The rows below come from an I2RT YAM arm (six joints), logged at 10 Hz.
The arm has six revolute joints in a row. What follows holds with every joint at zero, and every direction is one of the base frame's. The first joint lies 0.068 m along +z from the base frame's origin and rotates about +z. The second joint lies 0.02 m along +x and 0.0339 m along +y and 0.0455 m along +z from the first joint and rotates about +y. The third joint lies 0.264 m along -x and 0.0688 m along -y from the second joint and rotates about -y. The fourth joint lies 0.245 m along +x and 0.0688 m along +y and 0.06 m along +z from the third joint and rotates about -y. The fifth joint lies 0.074 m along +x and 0.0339 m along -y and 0.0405 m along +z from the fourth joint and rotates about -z. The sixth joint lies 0.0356 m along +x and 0.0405 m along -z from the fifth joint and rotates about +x. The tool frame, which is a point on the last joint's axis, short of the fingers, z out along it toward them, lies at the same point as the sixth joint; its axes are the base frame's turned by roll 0, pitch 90 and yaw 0 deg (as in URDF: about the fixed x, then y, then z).
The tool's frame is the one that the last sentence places.
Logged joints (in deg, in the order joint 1, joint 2, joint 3, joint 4, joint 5, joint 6), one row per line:
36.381 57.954 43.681 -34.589 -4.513 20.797
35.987 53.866 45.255 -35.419 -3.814 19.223
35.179 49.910 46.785 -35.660 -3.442 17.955
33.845 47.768 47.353 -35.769 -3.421 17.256
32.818 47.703 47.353 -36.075 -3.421 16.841
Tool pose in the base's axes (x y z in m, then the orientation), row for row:
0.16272 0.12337 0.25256 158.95 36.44 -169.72
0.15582 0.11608 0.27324 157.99 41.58 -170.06
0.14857 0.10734 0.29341 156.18 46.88 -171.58
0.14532 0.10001 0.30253 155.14 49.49 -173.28
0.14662 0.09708 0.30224 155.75 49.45 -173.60
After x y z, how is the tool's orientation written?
As angles about the fixed x, y, z axes (roll, pitch, yaw), in degrees.
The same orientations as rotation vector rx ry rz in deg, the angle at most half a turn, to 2 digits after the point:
-21.48 141.35 30.61
-22.01 136.02 31.14
-21.68 130.46 31.89
-20.60 127.77 31.81
-19.92 127.95 30.95

